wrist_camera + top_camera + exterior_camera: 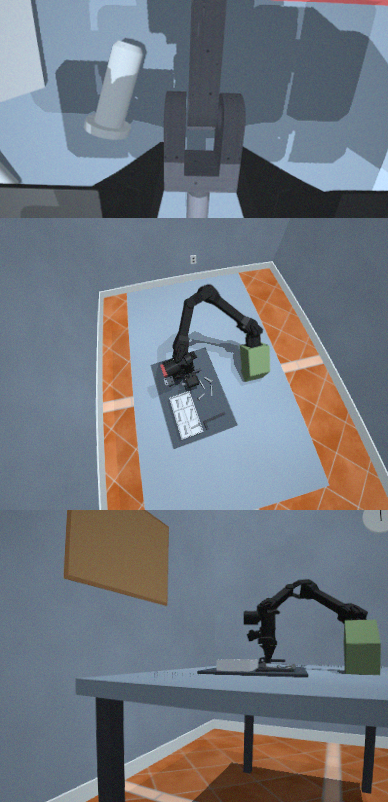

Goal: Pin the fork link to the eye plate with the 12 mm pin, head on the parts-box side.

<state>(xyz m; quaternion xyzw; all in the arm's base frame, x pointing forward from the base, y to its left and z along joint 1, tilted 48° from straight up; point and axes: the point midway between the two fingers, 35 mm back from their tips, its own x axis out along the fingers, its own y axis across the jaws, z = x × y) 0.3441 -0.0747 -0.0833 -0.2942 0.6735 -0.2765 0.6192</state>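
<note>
My hand is 4 cm short of the eye plate and 4 cm above it. Round my hand: thick headed pin 3 cm ahead, 5 cm to the left, 5 cm below; then dark mat 2 cm ahead, 10 cm to the left, 6 cm below; then thin headed pin 5 cm behind, 7 cm to the left, 5 cm below.
</note>
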